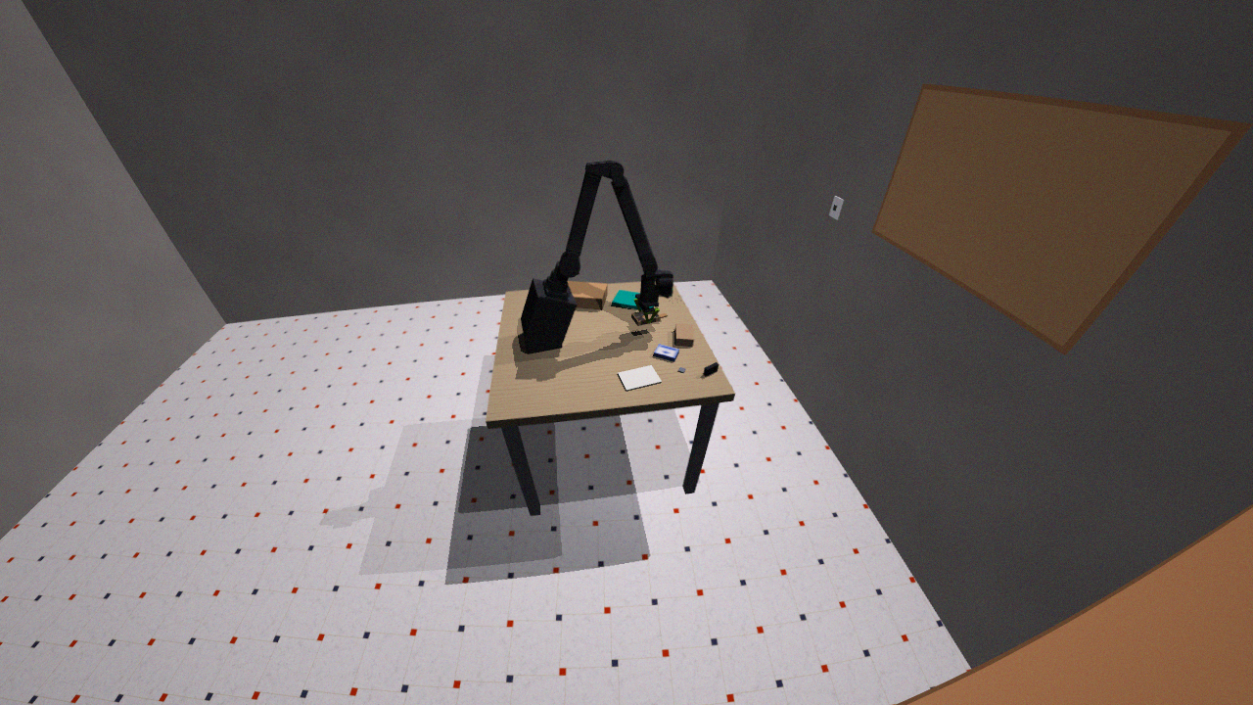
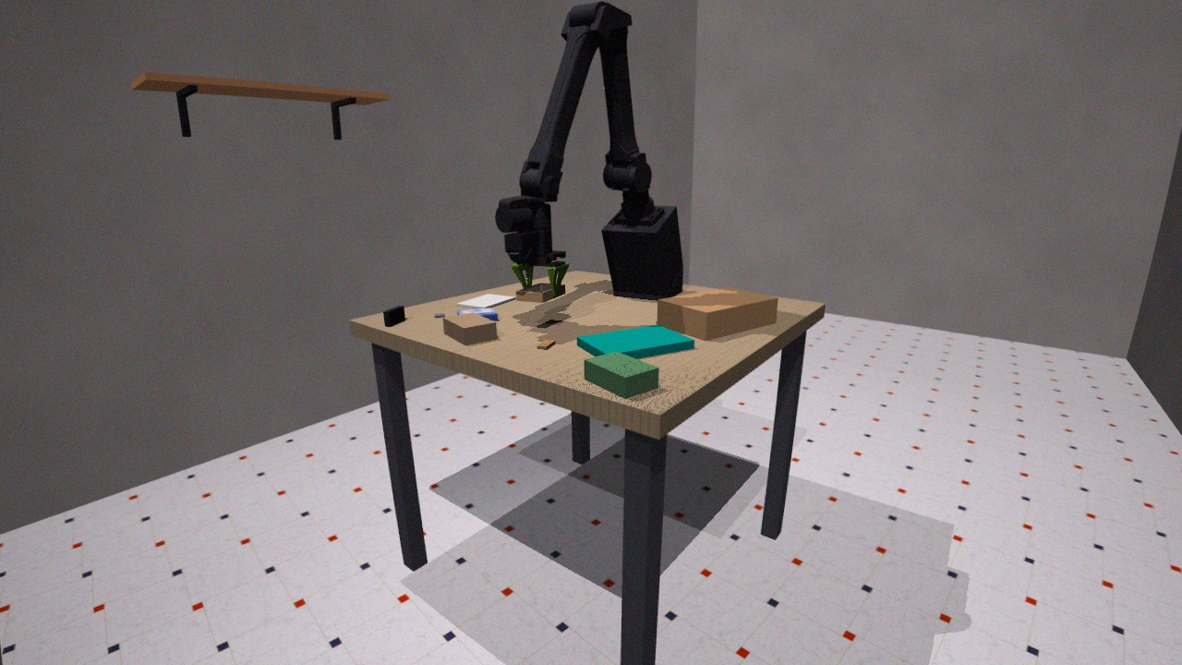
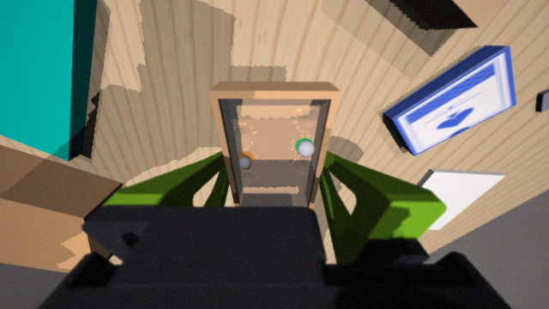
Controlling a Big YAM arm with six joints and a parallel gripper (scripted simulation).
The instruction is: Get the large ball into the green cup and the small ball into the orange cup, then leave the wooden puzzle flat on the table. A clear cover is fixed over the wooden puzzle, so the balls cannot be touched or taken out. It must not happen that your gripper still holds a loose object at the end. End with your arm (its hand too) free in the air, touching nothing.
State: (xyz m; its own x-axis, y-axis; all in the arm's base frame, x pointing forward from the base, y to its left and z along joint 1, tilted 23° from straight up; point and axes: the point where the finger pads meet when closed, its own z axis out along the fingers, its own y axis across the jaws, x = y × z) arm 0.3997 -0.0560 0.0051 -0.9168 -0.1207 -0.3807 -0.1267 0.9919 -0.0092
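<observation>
The wooden puzzle lies 1 cm below my hand. Also, from my hand: teal slab 26 cm to the left, 7 cm below, 3 cm ahead; then blue-and-white box 17 cm to the right, 7 cm below, 4 cm ahead; then small brown block 15 cm ahead, 8 cm to the right, 6 cm below.
</observation>
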